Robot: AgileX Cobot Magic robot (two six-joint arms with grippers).
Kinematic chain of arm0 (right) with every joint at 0, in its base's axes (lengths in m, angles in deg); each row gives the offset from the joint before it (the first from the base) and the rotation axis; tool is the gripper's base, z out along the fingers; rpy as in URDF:
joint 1: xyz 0 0 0.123 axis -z
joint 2: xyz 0 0 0 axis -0.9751 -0.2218 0
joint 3: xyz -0.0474 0.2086 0.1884 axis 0.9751 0.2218 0
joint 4: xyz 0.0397 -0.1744 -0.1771 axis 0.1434 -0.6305 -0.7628
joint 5: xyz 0 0 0 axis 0.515 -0.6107 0.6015
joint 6: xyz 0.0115 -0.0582 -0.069 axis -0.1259 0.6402 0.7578
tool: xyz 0 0 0 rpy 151.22 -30.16 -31.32
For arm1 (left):
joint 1: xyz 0 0 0.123 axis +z
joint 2: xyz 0 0 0 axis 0.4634 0.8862 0
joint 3: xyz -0.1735 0.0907 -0.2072 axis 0.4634 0.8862 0
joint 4: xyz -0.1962 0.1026 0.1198 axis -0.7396 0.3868 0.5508
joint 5: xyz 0 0 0 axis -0.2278 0.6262 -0.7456
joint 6: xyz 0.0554 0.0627 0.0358 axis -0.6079 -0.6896 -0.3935
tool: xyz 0 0 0 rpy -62.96 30.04 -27.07
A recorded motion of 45 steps. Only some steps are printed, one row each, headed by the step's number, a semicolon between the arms.
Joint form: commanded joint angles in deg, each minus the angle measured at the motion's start. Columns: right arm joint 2, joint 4, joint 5, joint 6, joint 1, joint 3; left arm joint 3, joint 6, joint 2, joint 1, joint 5, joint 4.
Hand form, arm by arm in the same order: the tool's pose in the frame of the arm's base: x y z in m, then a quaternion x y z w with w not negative. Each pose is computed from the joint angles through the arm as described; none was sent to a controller.
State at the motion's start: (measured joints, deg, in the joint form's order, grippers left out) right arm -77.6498 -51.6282 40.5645 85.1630 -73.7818 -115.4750; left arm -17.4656 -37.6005 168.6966 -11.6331 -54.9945 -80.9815
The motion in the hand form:
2: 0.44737 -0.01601 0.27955 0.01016 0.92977 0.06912 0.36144; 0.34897 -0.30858 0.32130 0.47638 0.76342 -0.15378 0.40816
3: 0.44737 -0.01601 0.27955 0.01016 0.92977 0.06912 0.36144; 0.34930 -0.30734 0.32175 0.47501 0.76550 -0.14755 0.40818
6: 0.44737 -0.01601 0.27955 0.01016 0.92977 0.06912 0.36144; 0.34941 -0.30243 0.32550 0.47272 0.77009 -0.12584 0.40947
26: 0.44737 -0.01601 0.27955 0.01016 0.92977 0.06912 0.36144; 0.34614 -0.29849 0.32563 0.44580 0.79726 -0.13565 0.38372
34: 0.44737 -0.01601 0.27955 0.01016 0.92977 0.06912 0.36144; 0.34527 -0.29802 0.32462 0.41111 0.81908 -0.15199 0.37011
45: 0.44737 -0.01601 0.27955 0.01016 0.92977 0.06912 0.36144; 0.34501 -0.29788 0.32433 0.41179 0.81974 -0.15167 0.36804
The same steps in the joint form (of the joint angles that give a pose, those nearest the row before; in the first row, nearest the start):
2: 0.33 -0.87 -1.77 -0.20 0.61 -0.38; -0.06 1.49 -1.63 -0.24 4.23 0.58
3: 0.33 -0.87 -1.77 -0.20 0.61 -0.38; -0.06 2.49 -1.74 -0.24 4.33 1.88
6: 0.33 -0.87 -1.77 -0.20 0.61 -0.38; -0.06 5.39 -2.42 -0.24 4.95 6.17
26: 0.33 -0.87 -1.77 -0.20 0.61 -0.38; -0.06 10.86 -2.91 -0.16 8.07 7.18
34: 0.33 -0.87 -1.77 -0.20 0.61 -0.38; -0.06 16.07 -2.91 -0.16 8.96 7.18
45: 0.33 -0.87 -1.77 -0.20 0.61 -0.38; -0.06 16.06 -2.91 -0.16 9.23 7.18

